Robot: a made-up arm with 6 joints. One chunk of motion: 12 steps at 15 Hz.
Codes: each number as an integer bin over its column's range. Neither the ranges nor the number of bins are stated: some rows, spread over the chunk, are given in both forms.
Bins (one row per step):
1: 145 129 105 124 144 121
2: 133 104 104 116 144 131
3: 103 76 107 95 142 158
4: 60 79 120 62 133 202
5: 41 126 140 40 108 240
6: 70 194 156 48 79 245
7: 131 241 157 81 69 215
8: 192 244 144 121 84 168
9: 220 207 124 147 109 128
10: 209 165 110 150 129 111
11: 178 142 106 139 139 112
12: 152 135 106 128 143 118
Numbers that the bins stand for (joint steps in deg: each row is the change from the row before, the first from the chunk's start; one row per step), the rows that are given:
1: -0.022 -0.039 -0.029 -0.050 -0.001 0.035
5: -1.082 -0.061 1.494 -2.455 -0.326 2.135
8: 0.458 0.818 1.668 -0.136 -0.542 0.865
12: 0.050 0.006 0.014 0.064 -0.010 -0.018
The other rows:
2: -0.144 -0.225 -0.073 -0.279 -0.001 0.212
3: -0.450 -0.434 0.058 -0.880 -0.019 0.688
4: -0.888 -0.411 0.624 -1.825 -0.100 1.465
6: -0.786 0.445 2.191 -2.226 -0.587 2.224
7: -0.164 0.796 2.234 -1.281 -0.678 1.694
9: 0.743 0.542 0.798 0.608 -0.317 0.159
10: 0.631 0.229 0.188 0.694 -0.136 -0.141
11: 0.315 0.058 0.014 0.379 -0.046 -0.124

